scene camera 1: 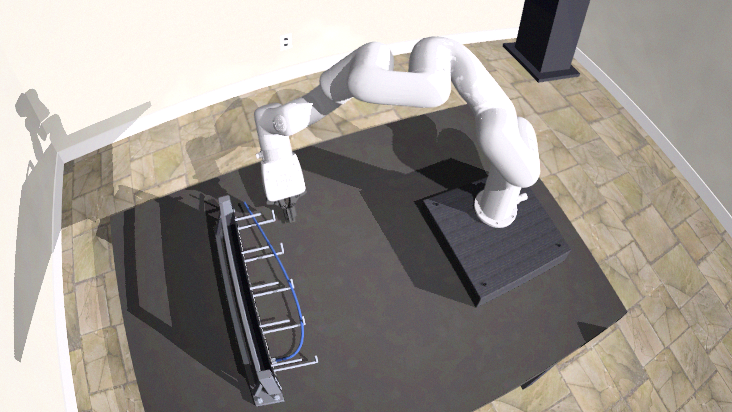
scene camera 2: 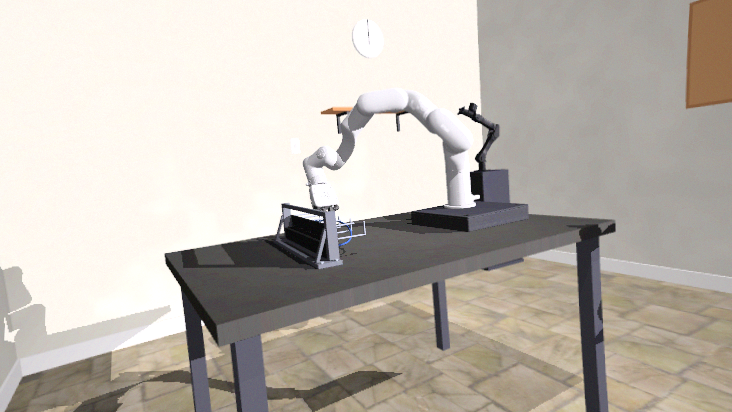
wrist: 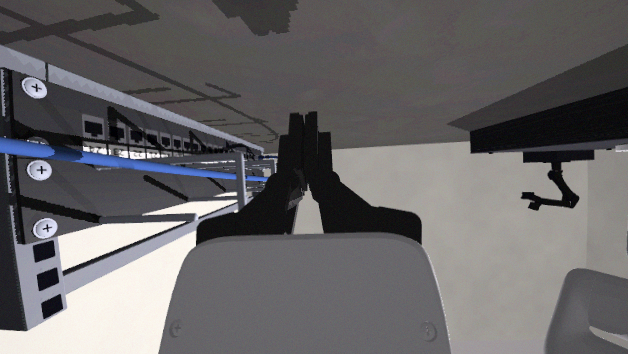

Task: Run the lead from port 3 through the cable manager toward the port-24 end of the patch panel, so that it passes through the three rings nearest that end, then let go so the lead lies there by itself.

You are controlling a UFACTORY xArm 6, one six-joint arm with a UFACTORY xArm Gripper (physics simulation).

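Observation:
The patch panel (scene camera 1: 225, 204) (scene camera 2: 304, 236) (wrist: 60, 100) stands on its frame, with its rings on the robot's side. The blue lead (scene camera 1: 297, 301) (scene camera 2: 350, 236) (wrist: 30, 148) leaves the near end, bows outward and runs to a free end by the far post. In scene camera 1 it crosses the far ring (scene camera 1: 256, 224), the second ring (scene camera 1: 263, 255) and the tip of the middle ring (scene camera 1: 271, 292); whether it lies inside each is unclear. My gripper (scene camera 1: 290, 217) (wrist: 306, 128) is shut and empty, just outside the far ring, apart from the lead; the panel partly hides it in scene camera 2.
Two more rings, the fourth ring (scene camera 1: 281, 328) and the near ring (scene camera 1: 297, 365), stick out toward the robot's side. My dark base block (scene camera 1: 502, 255) (scene camera 2: 468, 217) stands on the table (scene camera 1: 368, 332) (scene camera 2: 389, 261). A small black arm (scene camera 2: 489, 135) (wrist: 565, 192) stands beyond the table.

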